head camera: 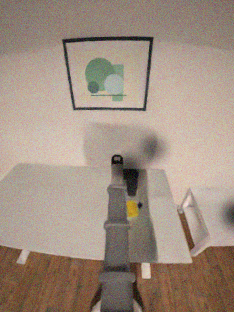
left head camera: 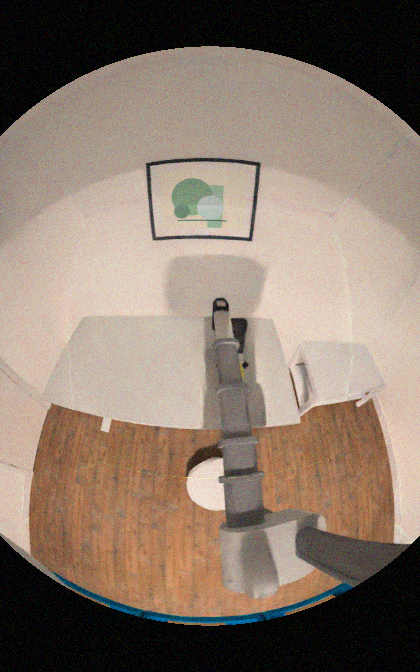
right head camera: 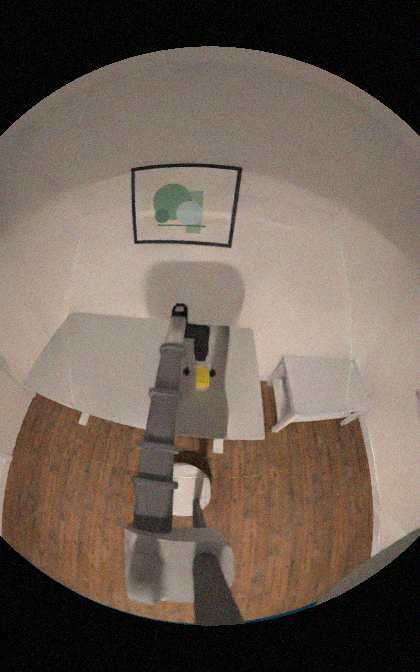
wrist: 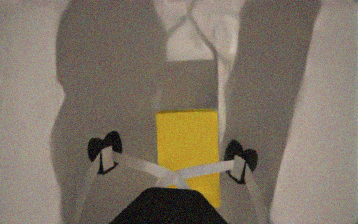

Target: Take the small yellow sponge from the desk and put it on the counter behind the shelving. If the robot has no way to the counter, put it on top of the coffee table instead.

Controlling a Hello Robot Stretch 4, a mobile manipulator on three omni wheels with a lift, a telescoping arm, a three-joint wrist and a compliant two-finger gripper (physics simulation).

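Frame: origin at the robot's base, x ahead, y left, z up, level; centimetres.
Where they show: gripper, fingertip midpoint: (head camera: 129, 207) (wrist: 173, 149).
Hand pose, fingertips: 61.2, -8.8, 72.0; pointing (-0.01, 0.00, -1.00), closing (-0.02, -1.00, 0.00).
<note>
After its pixels a point has its place, as x, y, z.
The small yellow sponge (head camera: 132, 209) @(58.3, -10.2, 73.7) (left head camera: 242, 370) (right head camera: 202, 377) (wrist: 189, 142) @(62.4, -10.4, 73.8) lies on the light grey desk (head camera: 55, 210) @(59.2, 43.7, 69.2) (left head camera: 130, 370) (right head camera: 100, 370) (wrist: 327, 125) @(64.5, -27.5, 69.3), right of the arm in the head views. My gripper (right head camera: 199, 372) (wrist: 173, 149) @(61.2, -8.8, 72.0) is open, its two dark fingertips apart on either side of the sponge in the wrist view. No contact with the sponge shows; the gap in height is hard to tell. The gripper's body hides the sponge's near end. The counter, the shelving and the coffee table are not identifiable in these views.
A white side table (head camera: 217, 212) @(70.7, -95.5, 42.3) (left head camera: 337, 372) (right head camera: 322, 385) stands right of the desk, with a narrow gap between. A framed picture (head camera: 67, 75) @(111.6, 34.3, 147.9) (left head camera: 150, 200) (right head camera: 134, 205) hangs on the wall behind. My arm (head camera: 117, 240) @(24.1, -0.2, 113.7) (left head camera: 235, 415) (right head camera: 161, 415) reaches over the desk.
</note>
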